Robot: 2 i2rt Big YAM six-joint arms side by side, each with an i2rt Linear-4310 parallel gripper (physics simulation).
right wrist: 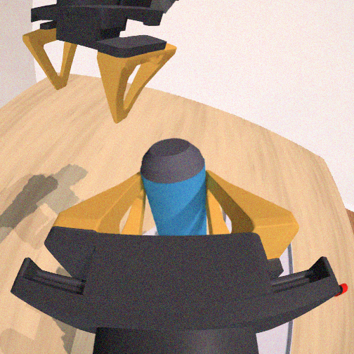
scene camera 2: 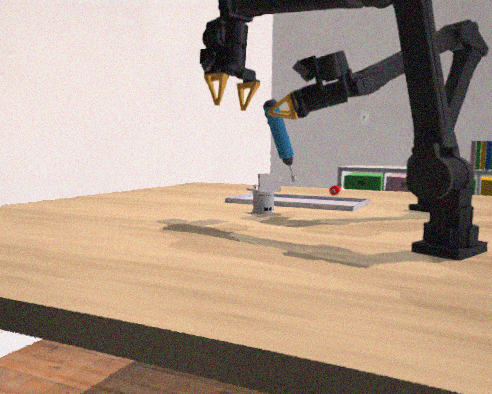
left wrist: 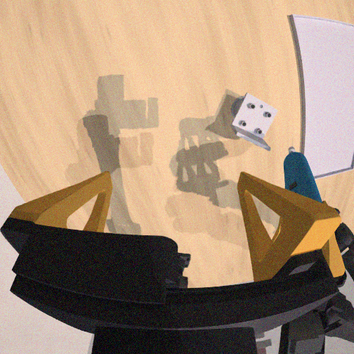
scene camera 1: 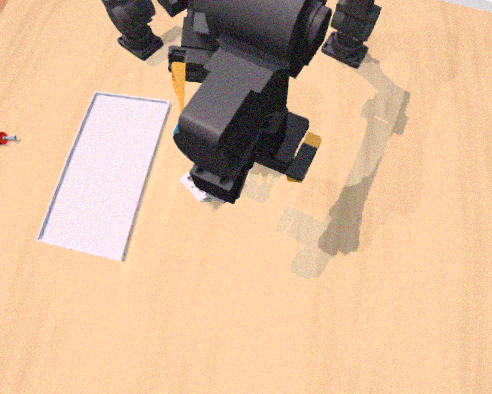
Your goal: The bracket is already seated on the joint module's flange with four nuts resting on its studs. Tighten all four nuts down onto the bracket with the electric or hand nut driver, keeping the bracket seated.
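Pixels of known places: left gripper, between the fingertips: point(scene camera 2: 230, 108) point(scene camera 1: 260, 165); right gripper, between the fingertips: point(scene camera 2: 269, 111); left arm's base, origin of its link: point(scene camera 2: 449, 251) point(scene camera 1: 344, 51); right arm's base, origin of its link: point(scene camera 1: 140, 43).
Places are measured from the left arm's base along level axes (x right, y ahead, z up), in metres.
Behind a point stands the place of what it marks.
The white bracket point(left wrist: 256, 116) point(scene camera 2: 270, 181) @(z 0.089, x 0.096, y 0.532 m) sits on the grey joint module point(scene camera 2: 263, 201) @(z 0.033, x 0.084, y 0.546 m), with four dark nut and stud spots on its plate in the left wrist view. In scene camera 1 the bracket point(scene camera 1: 192, 186) @(z 0.064, x 0.113, y 0.589 m) is mostly hidden by the left arm. My right gripper point(right wrist: 174, 177) point(scene camera 2: 274, 109) @(z 0.277, x 0.097, y 0.540 m) is shut on the blue electric nut driver point(right wrist: 177, 200) point(scene camera 2: 280, 134) @(z 0.216, x 0.115, y 0.516 m) point(left wrist: 301, 175) near its dark cap. The driver slants, its tip in the air above the table, apart from the bracket. My left gripper point(scene camera 2: 231, 106) @(z 0.279, x -0.027, y 0.559 m) point(left wrist: 174, 178) point(right wrist: 86, 101) is open and empty, high above the table.
A shallow white tray point(scene camera 1: 107, 175) @(z 0.004, x 0.331, y 0.661 m) point(scene camera 2: 345, 206) @(z 0.013, x 0.308, y 0.434 m) point(left wrist: 327, 100) lies beside the joint module. A red object point(scene camera 1: 4, 138) @(z 0.020, x 0.650, y 0.731 m) point(scene camera 2: 335, 190) @(z 0.018, x 0.661, y 0.726 m) point(right wrist: 343, 289) lies beyond the tray. The two grippers are near each other in scene camera 2. Shelves with coloured bins point(scene camera 2: 363, 182) stand behind the table.
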